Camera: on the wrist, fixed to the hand. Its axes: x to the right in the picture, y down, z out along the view.
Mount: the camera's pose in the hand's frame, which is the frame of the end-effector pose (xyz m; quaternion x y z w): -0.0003 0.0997 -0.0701 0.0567 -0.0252 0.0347 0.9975
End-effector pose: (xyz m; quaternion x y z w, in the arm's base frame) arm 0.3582 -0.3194 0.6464 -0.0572 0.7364 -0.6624 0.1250
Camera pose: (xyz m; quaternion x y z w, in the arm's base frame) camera 0.3484 -0.2404 0.5541 -0.0411 0.6958 -0.6967 0.1695
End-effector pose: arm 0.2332 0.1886 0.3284 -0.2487 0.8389 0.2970 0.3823
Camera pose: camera 0.1345 0.2102 0.3966 -0.1898 0.8526 0.2682 0.4063
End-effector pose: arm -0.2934 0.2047 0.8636 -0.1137 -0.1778 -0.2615 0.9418
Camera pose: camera -0.2212 0.2668 0.7875 -0.0728 -0.2120 -0.2152 0.9505
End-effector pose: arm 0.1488 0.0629 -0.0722 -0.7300 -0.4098 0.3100 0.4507
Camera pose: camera 0.2381 0.0086 -0.1350 -0.7090 -0.3772 0.3665 0.4699
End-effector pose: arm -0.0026 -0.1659 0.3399 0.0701 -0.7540 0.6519 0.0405
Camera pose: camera -0.0202 -0.0826 0.2527 -0.0625 0.7186 -0.6926 0.0052
